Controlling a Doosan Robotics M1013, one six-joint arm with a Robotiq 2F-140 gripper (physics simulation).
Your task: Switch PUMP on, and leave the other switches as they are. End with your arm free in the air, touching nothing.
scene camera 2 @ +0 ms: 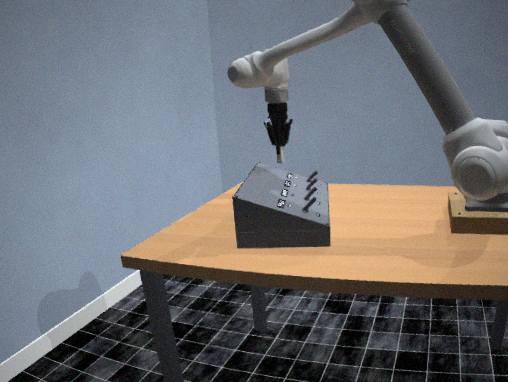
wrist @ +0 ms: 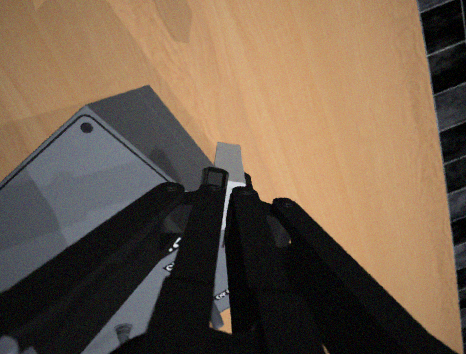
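The grey sloped switch box (scene camera 2: 261,186) (wrist: 107,167) stands on the table. Several dark levers (scene camera 2: 310,193) stand in a row on the lower part of its slope, all leaning about the same way in the scene view. The labels there are too small to read, so I cannot tell which lever is PUMP or its setting. In the wrist view the fingers hide most of the labels and levers. My gripper (scene camera 2: 280,161) (wrist: 225,161) is shut and empty. Its tips hang in the air above the box's high, far side, apart from the levers.
The wooden table (scene camera 2: 380,255) (wrist: 320,100) carries the box and, at the right, the wooden base block (scene camera 2: 480,225) of the arm. A blue-grey wall (scene camera 2: 115,125) stands at the left and behind. The table's edge shows at the right of the wrist view.
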